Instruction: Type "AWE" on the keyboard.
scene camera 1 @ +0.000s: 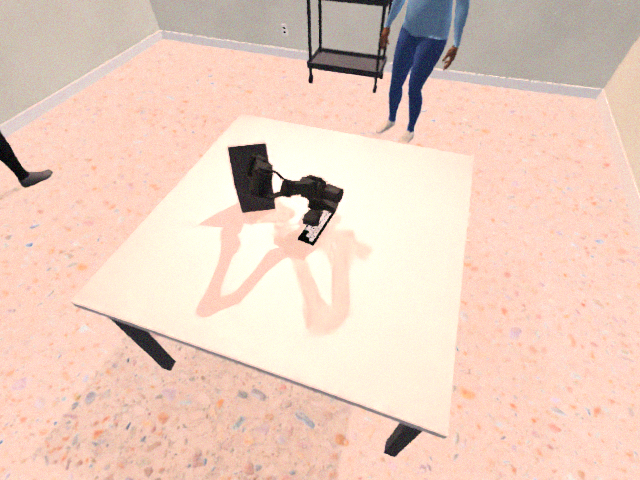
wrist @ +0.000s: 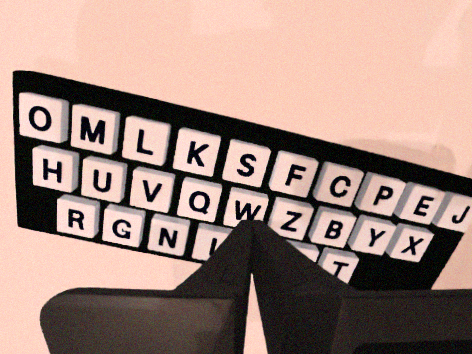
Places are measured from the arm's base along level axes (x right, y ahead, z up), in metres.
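Where they show: gripper, between the fingertips: point(wrist: 250, 229); arm's base, origin of its link: point(scene camera 1: 257, 166).
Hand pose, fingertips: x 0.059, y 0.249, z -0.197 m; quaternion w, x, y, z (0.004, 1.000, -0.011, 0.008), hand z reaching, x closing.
Note:
Each offset is from my fingertips to the top centre of the thing. Level surfaces: height alone.
The black keyboard point(scene camera 1: 306, 238) point(wrist: 30, 200) with white letter keys lies on the table, slanted in the wrist view. My gripper point(wrist: 250, 229) is shut and empty. Its tips overlap the lower part of the W key {dx -0.002, dy +0.007, dz -0.003 m} point(wrist: 245, 204); whether they touch it I cannot tell. The E key {dx +0.076, dy +0.009, dz -0.003 m} point(wrist: 424, 206) shows at the right of the top row. The A key {dx +0.023, dy -0.020, dz -0.003 m} point(wrist: 306, 250) is mostly hidden behind the right finger, left of the T key {dx +0.042, dy -0.025, dz -0.003 m} point(wrist: 340, 267). In the scene view the gripper is over the keyboard, its fingertips too small to make out.
The white table {dz -0.020 m} point(scene camera 1: 403, 310) bears the arm's black base plate point(scene camera 1: 239, 178) left of the keyboard. The arm point(scene camera 1: 310, 188) stretches from it to the keyboard. A person point(scene camera 1: 426, 31) stands behind the table beside a black cart point(scene camera 1: 346, 63). Another person's leg point(scene camera 1: 11, 160) shows at the left.

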